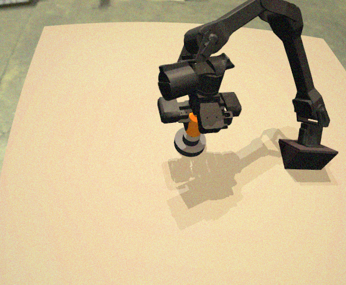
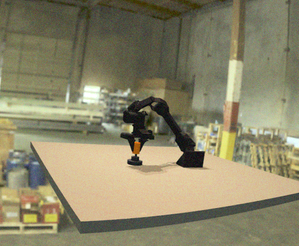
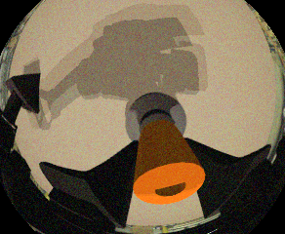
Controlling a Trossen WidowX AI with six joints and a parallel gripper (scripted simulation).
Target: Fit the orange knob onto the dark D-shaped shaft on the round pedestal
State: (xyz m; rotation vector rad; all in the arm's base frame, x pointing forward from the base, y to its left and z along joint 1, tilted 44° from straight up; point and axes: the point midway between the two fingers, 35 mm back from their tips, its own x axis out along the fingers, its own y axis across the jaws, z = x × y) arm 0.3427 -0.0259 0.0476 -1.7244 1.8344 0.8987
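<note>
Right now the orange knob is 20 mm above my gripper tip. The rest, counted from my gripper tip: pedestal: 40 mm below.
</note>
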